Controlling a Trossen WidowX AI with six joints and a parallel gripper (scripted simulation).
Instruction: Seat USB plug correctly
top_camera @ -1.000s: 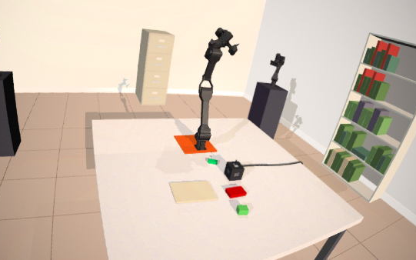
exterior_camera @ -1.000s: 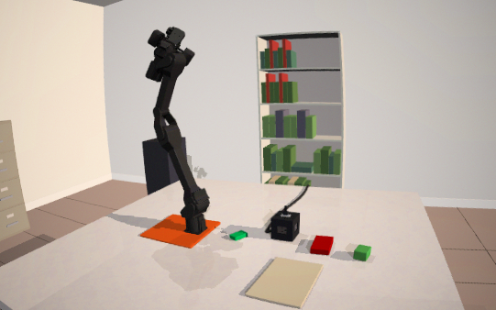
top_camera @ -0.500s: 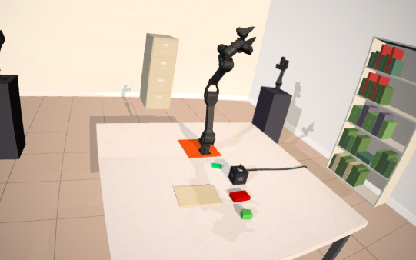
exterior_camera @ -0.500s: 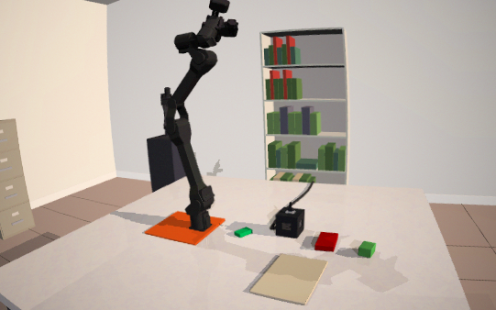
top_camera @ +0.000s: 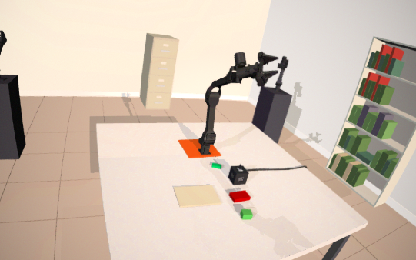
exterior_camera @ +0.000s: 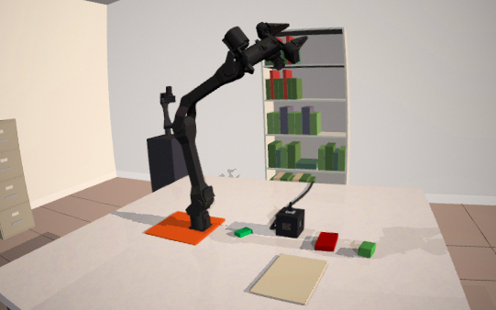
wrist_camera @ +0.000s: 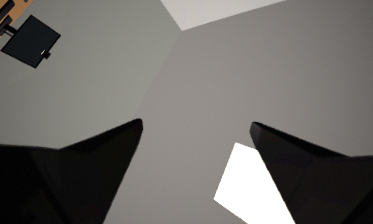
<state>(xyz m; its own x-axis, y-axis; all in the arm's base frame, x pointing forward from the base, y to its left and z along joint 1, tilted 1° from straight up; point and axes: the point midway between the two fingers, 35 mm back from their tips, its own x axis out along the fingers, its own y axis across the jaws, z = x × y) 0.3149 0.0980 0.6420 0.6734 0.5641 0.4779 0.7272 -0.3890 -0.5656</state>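
My gripper tip is 570 mm above the silver USB plug, 40 mm to the left of it and 30 mm past it. Round my gripper tip: green block (660 mm below, 180 mm behind, 90 mm to the right); then red block (660 mm below, 110 mm ahead, 90 mm to the right); then beige paper sheet (660 mm below, 310 mm to the right, 60 mm ahead).
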